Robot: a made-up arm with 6 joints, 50 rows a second.
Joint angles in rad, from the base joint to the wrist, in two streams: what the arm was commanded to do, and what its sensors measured. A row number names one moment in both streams.
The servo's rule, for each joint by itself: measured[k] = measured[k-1] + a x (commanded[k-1-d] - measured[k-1]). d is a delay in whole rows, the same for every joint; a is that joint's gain. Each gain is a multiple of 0.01, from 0.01 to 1. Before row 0 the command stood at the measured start. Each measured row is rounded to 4 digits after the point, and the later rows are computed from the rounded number. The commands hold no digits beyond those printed.
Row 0, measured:
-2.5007, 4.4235, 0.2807, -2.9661, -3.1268, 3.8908
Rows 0 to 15, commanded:
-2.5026, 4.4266, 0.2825, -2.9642, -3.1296, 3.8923
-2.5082, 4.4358, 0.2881, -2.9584, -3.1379, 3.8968
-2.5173, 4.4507, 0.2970, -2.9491, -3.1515, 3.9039
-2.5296, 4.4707, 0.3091, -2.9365, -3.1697, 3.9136
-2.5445, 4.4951, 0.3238, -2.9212, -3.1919, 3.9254
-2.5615, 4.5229, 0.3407, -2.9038, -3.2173, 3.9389
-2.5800, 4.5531, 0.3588, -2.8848, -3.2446, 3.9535
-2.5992, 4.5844, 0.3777, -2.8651, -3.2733, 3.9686
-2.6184, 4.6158, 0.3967, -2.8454, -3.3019, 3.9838
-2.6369, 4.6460, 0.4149, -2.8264, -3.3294, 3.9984
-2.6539, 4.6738, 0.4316, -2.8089, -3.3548, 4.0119
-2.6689, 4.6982, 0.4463, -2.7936, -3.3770, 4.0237
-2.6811, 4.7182, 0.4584, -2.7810, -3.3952, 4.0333
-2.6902, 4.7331, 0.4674, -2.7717, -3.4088, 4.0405
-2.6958, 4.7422, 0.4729, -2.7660, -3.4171, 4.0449
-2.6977, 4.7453, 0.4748, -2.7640, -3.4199, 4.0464
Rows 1 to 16, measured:
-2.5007, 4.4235, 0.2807, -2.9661, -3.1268, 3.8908
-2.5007, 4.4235, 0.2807, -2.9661, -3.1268, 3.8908
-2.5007, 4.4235, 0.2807, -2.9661, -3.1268, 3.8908
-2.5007, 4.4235, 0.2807, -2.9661, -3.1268, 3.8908
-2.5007, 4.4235, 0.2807, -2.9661, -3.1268, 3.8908
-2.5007, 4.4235, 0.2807, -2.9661, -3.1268, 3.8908
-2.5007, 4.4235, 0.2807, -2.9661, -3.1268, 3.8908
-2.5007, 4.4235, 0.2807, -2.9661, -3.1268, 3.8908
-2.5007, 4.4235, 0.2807, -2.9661, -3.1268, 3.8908
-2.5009, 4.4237, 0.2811, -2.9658, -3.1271, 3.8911
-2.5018, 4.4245, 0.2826, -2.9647, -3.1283, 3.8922
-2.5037, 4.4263, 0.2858, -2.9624, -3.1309, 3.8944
-2.5068, 4.4294, 0.2909, -2.9585, -3.1352, 3.8980
-2.5113, 4.4340, 0.2981, -2.9529, -3.1414, 3.9032
-2.5173, 4.4402, 0.3075, -2.9455, -3.1497, 3.9100
-2.5248, 4.4481, 0.3188, -2.9364, -3.1601, 3.9183
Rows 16 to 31, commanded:
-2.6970, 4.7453, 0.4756, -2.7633, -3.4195, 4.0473
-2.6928, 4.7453, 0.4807, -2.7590, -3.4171, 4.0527
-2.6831, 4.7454, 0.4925, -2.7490, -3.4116, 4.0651
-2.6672, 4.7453, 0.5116, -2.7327, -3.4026, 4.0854
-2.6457, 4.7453, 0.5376, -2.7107, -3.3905, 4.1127
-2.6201, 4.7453, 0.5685, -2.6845, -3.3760, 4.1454
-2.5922, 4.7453, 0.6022, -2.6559, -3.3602, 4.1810
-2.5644, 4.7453, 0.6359, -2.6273, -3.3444, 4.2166
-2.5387, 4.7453, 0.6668, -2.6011, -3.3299, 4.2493
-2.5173, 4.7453, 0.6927, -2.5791, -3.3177, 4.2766
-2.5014, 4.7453, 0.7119, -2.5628, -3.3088, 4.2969
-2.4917, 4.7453, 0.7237, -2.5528, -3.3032, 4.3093
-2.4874, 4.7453, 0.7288, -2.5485, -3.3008, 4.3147
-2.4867, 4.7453, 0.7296, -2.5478, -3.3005, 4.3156
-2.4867, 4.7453, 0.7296, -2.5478, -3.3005, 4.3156
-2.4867, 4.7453, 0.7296, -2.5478, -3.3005, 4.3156
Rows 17 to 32, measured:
-2.5337, 4.4576, 0.3318, -2.9257, -3.1726, 3.9279
-2.5439, 4.4687, 0.3461, -2.9137, -3.1868, 3.9385
-2.5551, 4.4811, 0.3612, -2.9006, -3.2025, 3.9499
-2.5670, 4.4946, 0.3767, -2.8868, -3.2193, 3.9617
-2.5792, 4.5089, 0.3920, -2.8728, -3.2366, 3.9735
-2.5914, 4.5236, 0.4066, -2.8590, -3.2540, 3.9849
-2.6033, 4.5383, 0.4200, -2.8459, -3.2710, 3.9955
-2.6144, 4.5526, 0.4316, -2.8339, -3.2871, 4.0049
-2.6244, 4.5661, 0.4411, -2.8234, -3.3017, 4.0128
-2.6331, 4.5786, 0.4487, -2.8144, -3.3147, 4.0194
-2.6403, 4.5903, 0.4557, -2.8061, -3.3260, 4.0257
-2.6454, 4.6012, 0.4638, -2.7975, -3.3354, 4.0332
-2.6480, 4.6113, 0.4743, -2.7878, -3.3428, 4.0431
-2.6477, 4.6207, 0.4882, -2.7762, -3.3480, 4.0563
-2.6444, 4.6294, 0.5059, -2.7624, -3.3511, 4.0732
-2.6381, 4.6375, 0.5271, -2.7464, -3.3521, 4.0937

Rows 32 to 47, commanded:
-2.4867, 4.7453, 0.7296, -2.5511, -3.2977, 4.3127
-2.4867, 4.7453, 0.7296, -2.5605, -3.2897, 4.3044
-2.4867, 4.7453, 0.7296, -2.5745, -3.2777, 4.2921
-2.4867, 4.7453, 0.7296, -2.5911, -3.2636, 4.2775
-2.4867, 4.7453, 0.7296, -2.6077, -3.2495, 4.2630
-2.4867, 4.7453, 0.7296, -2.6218, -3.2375, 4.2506
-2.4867, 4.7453, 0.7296, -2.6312, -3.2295, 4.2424
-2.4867, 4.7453, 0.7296, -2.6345, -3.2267, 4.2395
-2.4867, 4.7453, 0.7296, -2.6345, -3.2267, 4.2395
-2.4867, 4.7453, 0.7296, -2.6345, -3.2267, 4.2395
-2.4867, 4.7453, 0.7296, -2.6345, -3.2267, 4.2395
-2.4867, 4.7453, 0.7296, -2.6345, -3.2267, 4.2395
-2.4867, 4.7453, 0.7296, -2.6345, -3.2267, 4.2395
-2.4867, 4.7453, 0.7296, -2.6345, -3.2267, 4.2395
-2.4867, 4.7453, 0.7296, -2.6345, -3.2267, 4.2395
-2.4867, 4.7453, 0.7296, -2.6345, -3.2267, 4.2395
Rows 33 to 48, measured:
-2.6293, 4.6450, 0.5510, -2.7285, -3.3513, 4.1171
-2.6184, 4.6520, 0.5765, -2.7094, -3.3489, 4.1422
-2.6063, 4.6585, 0.6021, -2.6899, -3.3455, 4.1677
-2.5937, 4.6646, 0.6263, -2.6708, -3.3415, 4.1922
-2.5815, 4.6702, 0.6477, -2.6531, -3.3373, 4.2144
-2.5702, 4.6755, 0.6655, -2.6374, -3.3333, 4.2335
-2.5602, 4.6804, 0.6796, -2.6240, -3.3297, 4.2491
-2.5514, 4.6849, 0.6906, -2.6126, -3.3265, 4.2617
-2.5436, 4.6891, 0.6992, -2.6029, -3.3236, 4.2719
-2.5368, 4.6930, 0.7059, -2.5951, -3.3208, 4.2797
-2.5308, 4.6967, 0.7111, -2.5899, -3.3174, 4.2844
-2.5255, 4.7001, 0.7152, -2.5876, -3.3130, 4.2859
-2.5208, 4.7033, 0.7184, -2.5881, -3.3076, 4.2843
-2.5167, 4.7062, 0.7209, -2.5910, -3.3012, 4.2803
-2.5131, 4.7089, 0.7228, -2.5956, -3.2942, 4.2747
-2.5099, 4.7114, 0.7243, -2.6009, -3.2871, 4.2686

